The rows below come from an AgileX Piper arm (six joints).
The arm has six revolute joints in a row. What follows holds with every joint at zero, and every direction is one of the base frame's. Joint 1 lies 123 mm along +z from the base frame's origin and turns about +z. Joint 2 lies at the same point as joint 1 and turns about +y. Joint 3 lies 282.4 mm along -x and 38.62 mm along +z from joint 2 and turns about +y. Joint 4 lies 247.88 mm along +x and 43.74 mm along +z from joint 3 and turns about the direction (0.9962, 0, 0.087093). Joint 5 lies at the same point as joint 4 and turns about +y. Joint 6 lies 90.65 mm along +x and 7.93 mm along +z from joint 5 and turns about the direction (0.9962, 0, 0.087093). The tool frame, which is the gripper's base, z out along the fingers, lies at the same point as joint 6; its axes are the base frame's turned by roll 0, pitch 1.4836 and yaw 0 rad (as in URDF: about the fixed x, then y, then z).
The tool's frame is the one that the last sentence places.
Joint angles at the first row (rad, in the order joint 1, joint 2, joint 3, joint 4, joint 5, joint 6):
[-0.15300, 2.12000, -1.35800, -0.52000, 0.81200, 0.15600]
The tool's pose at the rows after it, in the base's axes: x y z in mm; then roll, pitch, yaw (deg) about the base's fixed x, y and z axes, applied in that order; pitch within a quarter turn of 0, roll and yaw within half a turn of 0:
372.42, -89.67, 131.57, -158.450, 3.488, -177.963
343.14, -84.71, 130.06, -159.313, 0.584, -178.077
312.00, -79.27, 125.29, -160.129, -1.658, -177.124
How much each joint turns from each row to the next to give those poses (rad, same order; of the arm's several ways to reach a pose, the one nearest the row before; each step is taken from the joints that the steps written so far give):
[0.00000, -0.07998, 0.08899, 0.02001, 0.00699, 0.00001]
[0.00000, -0.07002, 0.12700, 0.00500, -0.00499, -0.00001]
[-0.00001, -0.06900, 0.13999, -0.00699, -0.03398, -0.00002]

